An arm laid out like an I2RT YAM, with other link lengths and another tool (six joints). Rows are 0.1 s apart.
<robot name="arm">
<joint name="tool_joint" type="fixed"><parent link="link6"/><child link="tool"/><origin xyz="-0.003 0.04 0.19" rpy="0.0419 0 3.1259"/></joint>
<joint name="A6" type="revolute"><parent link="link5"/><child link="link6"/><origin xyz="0.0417 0 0.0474" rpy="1.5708 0 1.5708"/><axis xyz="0 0 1"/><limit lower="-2.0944" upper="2.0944"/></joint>
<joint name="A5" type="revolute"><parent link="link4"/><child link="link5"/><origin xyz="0.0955 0.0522 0.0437" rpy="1.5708 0 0"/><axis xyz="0 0 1"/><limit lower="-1.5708" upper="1.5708"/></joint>
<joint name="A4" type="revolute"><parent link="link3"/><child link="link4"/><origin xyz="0.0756 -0.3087 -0.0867" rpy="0 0 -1.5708"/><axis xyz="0 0 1"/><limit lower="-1.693" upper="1.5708"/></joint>
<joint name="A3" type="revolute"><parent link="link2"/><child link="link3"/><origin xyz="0 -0.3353 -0.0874" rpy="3.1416 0 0"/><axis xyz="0 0 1"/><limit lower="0" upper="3.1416"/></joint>
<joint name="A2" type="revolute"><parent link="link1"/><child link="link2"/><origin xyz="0.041 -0.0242 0.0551" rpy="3.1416 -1.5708 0"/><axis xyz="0 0 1"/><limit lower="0" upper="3.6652"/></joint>
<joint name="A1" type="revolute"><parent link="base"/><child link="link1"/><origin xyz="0 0 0.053" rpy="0 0 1.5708"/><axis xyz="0 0 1"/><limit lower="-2.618" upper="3.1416"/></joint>
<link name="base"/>
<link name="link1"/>
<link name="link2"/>
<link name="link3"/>
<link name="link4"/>
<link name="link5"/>
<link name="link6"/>
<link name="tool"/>
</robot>
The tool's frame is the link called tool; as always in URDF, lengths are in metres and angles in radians.
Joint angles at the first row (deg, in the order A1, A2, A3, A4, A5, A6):
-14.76 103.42 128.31 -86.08 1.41 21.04
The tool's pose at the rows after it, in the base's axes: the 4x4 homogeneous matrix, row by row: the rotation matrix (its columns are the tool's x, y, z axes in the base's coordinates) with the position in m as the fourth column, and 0 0 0 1 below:
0.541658, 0.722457, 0.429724, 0.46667; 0.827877, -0.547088, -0.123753, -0.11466; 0.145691, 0.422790, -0.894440, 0.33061; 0, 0, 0, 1
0.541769, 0.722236, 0.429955, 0.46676; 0.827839, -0.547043, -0.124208, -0.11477; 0.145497, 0.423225, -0.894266, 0.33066; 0, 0, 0, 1
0.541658, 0.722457, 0.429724, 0.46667; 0.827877, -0.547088, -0.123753, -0.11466; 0.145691, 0.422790, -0.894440, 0.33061; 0, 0, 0, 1
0.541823, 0.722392, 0.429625, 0.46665; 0.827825, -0.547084, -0.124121, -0.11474; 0.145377, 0.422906, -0.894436, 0.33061; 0, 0, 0, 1
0.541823, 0.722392, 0.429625, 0.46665; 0.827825, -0.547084, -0.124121, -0.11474; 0.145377, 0.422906, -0.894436, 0.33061; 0, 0, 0, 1
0.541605, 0.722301, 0.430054, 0.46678; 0.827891, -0.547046, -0.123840, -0.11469; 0.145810, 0.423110, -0.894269, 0.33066; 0, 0, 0, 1
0.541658, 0.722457, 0.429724, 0.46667; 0.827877, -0.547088, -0.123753, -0.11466; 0.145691, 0.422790, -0.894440, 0.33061; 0, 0, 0, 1
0.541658, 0.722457, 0.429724, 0.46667; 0.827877, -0.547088, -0.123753, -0.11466; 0.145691, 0.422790, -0.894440, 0.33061; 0, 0, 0, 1
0.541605, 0.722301, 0.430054, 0.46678; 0.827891, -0.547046, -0.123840, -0.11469; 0.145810, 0.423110, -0.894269, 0.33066; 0, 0, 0, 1
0.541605, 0.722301, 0.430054, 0.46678; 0.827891, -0.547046, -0.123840, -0.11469; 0.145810, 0.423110, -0.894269, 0.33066; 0, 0, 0, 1
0.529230, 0.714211, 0.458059, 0.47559; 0.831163, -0.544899, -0.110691, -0.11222; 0.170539, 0.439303, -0.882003, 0.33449; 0, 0, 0, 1
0.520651, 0.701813, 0.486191, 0.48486; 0.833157, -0.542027, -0.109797, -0.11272; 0.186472, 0.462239, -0.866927, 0.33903; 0, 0, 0, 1
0.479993, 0.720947, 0.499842, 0.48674; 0.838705, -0.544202, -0.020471, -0.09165; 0.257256, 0.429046, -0.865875, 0.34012; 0, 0, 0, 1
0.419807, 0.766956, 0.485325, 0.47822; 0.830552, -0.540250, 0.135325, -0.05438; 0.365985, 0.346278, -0.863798, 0.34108; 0, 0, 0, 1
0.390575, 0.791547, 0.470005, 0.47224; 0.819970, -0.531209, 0.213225, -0.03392; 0.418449, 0.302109, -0.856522, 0.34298; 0, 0, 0, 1
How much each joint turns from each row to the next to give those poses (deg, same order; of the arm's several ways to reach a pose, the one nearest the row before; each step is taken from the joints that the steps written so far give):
0.00 0.00 0.00 0.00 0.00 0.00
0.00 0.00 0.00 0.02 0.02 0.00
0.00 0.00 0.00 -0.02 -0.02 0.00
0.00 0.00 0.00 0.00 0.02 0.00
0.00 0.00 0.00 0.00 0.00 0.00
0.00 0.00 0.00 0.02 -0.02 0.00
0.00 0.00 0.00 -0.02 0.00 0.00
0.00 0.00 0.00 0.00 0.00 0.00
0.00 0.00 0.00 0.02 0.00 0.00
0.00 0.00 0.00 0.00 0.00 0.00
0.00 -0.01 0.00 1.53 -1.14 0.04
0.00 0.01 0.00 1.77 -0.46 0.04
0.00 0.00 0.00 -0.44 -5.15 0.16
0.02 0.00 0.00 -2.64 -8.57 -0.02
0.30 0.00 0.00 -1.53 -4.15 -0.03

